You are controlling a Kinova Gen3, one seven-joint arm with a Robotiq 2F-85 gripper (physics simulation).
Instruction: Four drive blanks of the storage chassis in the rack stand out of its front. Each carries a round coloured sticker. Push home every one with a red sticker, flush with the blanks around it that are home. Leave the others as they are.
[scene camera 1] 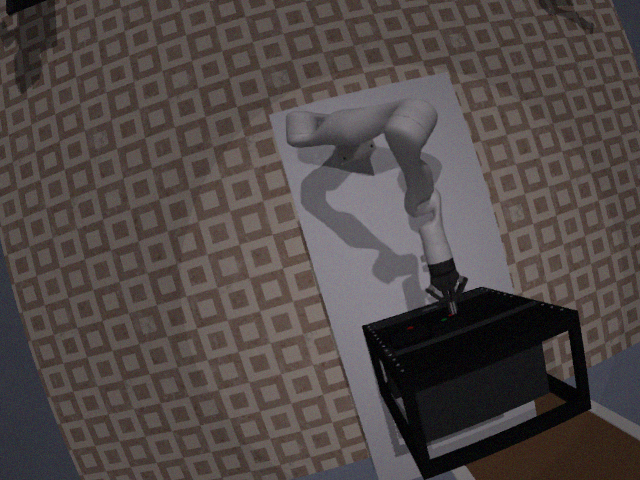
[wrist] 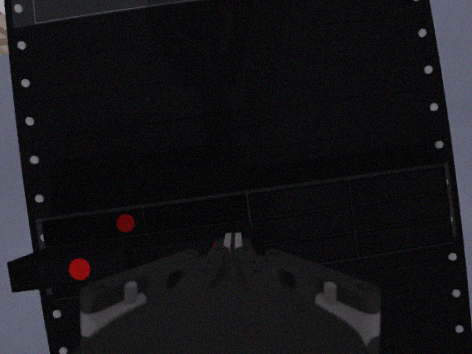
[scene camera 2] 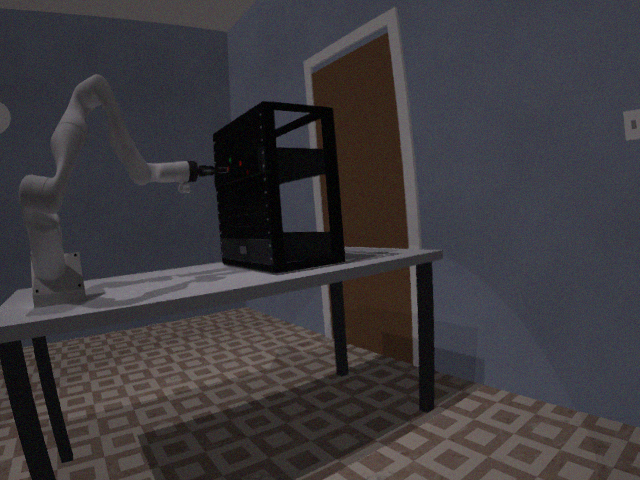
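The black storage chassis (wrist: 305, 215) sits in the rack. A red sticker (wrist: 79, 269) is on a blank that stands out at the chassis's left in the wrist view. Another red sticker (wrist: 125, 223) is beside it, nearer the chassis's upper edge there. A third red sticker (wrist: 215, 245) (scene camera 1: 451, 314) is mostly hidden by the fingers. A green sticker (scene camera 1: 444, 319) (scene camera 2: 230, 160) shows in both scene views; it is hidden in the wrist view. My gripper (scene camera 1: 453, 311) (scene camera 2: 226, 169) (wrist: 233, 243) is shut and empty, its tips at the third red-stickered blank's face, seemingly touching it. The dark picture hides exact depths.
The black open-frame rack (scene camera 1: 580, 361) (scene camera 2: 336, 206) stands on the white table (scene camera 1: 346, 289) (scene camera 2: 170, 299). Dark panels fill its front above and below the chassis. A grey panel (scene camera 2: 250, 250) is at its bottom. A brown door (scene camera 2: 361, 155) is behind it.
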